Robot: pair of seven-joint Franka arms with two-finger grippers.
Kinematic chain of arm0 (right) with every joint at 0, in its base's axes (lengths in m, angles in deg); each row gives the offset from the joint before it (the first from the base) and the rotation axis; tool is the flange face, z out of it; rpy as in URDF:
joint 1: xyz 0 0 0.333 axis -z
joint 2: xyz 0 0 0 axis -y
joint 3: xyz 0 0 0.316 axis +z
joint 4: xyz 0.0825 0 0 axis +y
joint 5: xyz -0.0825 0 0.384 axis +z
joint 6: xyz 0 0 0 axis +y
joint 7: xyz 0.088 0 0 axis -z
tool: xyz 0 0 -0.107 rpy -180 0 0
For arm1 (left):
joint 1: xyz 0 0 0.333 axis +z
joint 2: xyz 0 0 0 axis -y
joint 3: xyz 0 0 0.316 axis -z
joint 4: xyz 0.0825 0 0 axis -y
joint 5: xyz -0.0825 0 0.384 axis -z
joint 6: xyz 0 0 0 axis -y
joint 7: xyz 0.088 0 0 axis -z
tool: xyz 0 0 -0.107 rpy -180 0 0
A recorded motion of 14 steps. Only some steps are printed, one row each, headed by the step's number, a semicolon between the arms.
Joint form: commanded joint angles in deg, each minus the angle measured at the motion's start. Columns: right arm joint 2, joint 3, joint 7, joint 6, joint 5, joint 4, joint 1; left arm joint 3, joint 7, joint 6, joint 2, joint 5, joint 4, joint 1.
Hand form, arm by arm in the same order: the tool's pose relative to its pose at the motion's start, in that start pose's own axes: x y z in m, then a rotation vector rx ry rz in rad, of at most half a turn. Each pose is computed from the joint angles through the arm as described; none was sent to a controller.
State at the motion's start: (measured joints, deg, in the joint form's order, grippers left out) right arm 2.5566 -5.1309 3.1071 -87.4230 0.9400 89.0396 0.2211; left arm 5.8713 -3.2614 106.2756 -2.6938 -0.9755 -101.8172 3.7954
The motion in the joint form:
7: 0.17 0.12 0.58 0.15 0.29 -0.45 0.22; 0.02 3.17 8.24 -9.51 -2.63 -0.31 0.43
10: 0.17 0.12 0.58 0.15 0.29 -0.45 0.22; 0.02 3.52 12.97 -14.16 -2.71 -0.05 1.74
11: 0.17 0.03 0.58 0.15 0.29 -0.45 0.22; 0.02 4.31 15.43 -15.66 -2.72 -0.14 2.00
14: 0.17 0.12 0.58 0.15 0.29 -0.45 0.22; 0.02 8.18 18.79 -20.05 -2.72 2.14 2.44
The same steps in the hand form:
7: -0.0011 0.0004 -0.0051 0.0057 0.0079 0.0114; 0.0362 -0.0067 0.0902 0.0245 -0.0259 0.0680
10: -0.0011 0.0004 -0.0051 0.0057 0.0079 0.0114; 0.0515 -0.0204 0.1322 0.0157 -0.0201 0.0540
11: -0.0011 0.0013 -0.0051 0.0057 0.0079 0.0130; 0.0567 -0.0230 0.1459 0.0122 -0.0049 0.0641
14: -0.0011 0.0004 -0.0051 0.0057 0.0079 0.0114; 0.0739 -0.0282 0.1724 0.0042 0.0171 0.1230

